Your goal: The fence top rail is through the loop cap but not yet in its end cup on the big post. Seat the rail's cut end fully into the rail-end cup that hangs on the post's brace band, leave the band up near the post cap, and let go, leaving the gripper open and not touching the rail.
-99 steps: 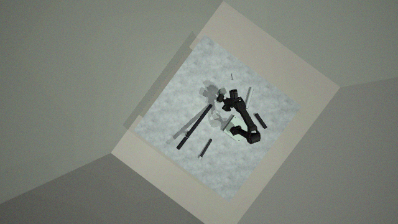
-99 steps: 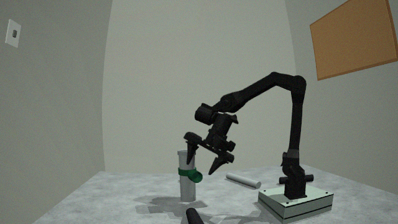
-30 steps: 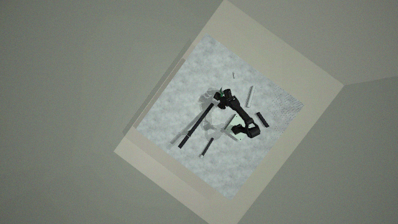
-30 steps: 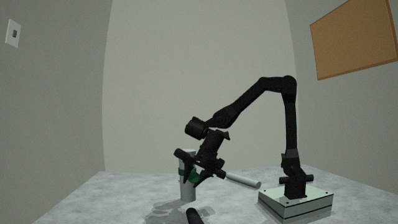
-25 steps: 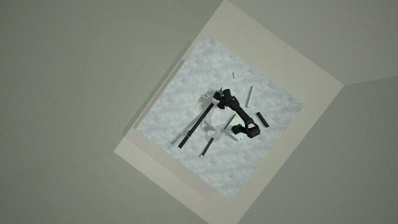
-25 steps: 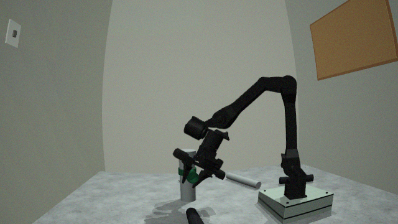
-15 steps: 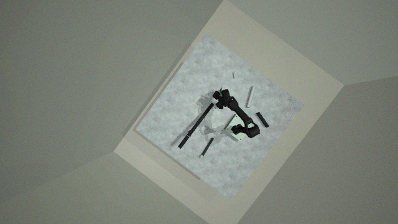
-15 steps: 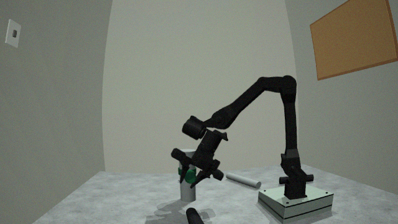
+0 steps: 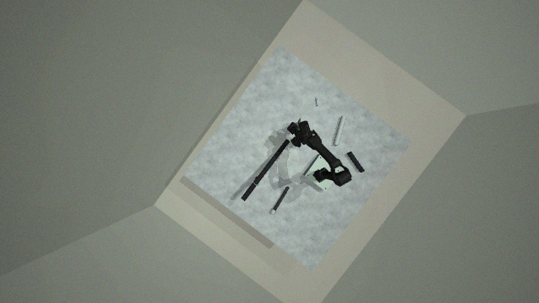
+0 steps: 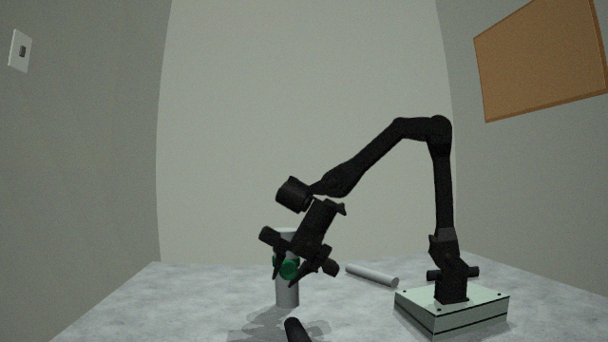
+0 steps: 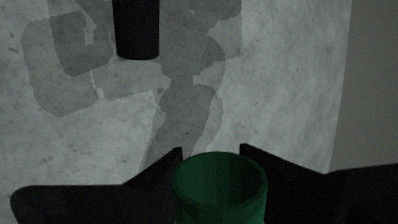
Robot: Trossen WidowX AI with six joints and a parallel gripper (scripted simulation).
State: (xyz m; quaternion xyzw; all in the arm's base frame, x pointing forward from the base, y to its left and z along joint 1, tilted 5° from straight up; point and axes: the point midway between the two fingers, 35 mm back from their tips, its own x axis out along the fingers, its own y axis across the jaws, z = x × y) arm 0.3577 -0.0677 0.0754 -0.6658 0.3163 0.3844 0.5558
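Now: gripper tip 10 mm past the green rail-end cup, 30 mm to the left of it and 30 mm below it. Round my gripper tip: screw-like bit: 40 mm ahead, 310 mm to the right, 90 mm below; light grey tube: 240 mm behind, 290 mm to the right, 80 mm below; short black cylinder: 510 mm behind, 220 mm to the right, 80 mm below.
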